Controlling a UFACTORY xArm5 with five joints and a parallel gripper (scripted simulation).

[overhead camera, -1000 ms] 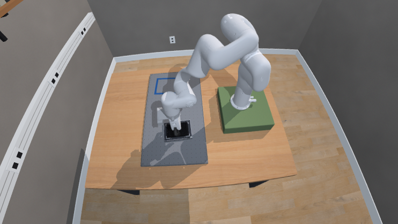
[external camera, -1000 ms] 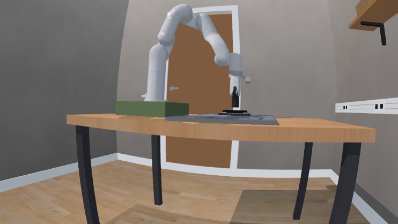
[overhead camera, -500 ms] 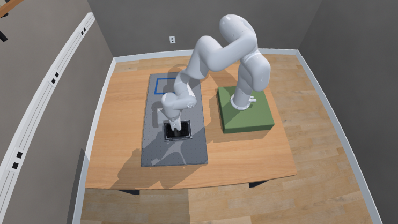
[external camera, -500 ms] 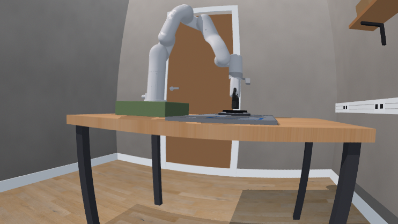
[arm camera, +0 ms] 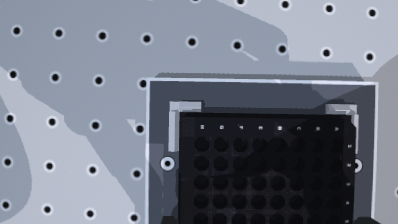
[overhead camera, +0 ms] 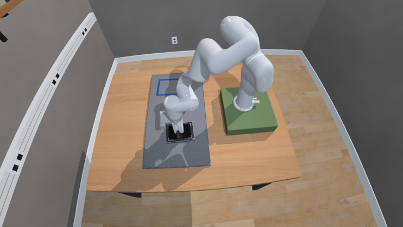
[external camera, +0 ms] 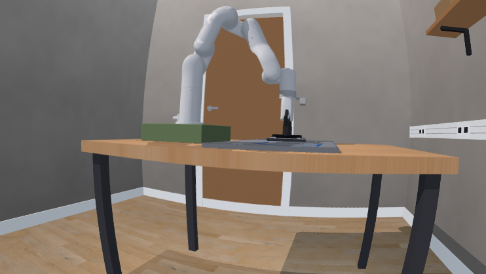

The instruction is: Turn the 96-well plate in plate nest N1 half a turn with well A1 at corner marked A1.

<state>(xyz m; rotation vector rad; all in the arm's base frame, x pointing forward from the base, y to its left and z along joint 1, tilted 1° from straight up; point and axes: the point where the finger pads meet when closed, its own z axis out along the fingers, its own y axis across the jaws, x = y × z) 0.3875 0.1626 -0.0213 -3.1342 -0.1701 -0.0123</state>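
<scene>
Right now my hand is 10 mm above the black 96-well plate. From my hand the other things lie so: plate nest N1 (30 mm below).
</scene>
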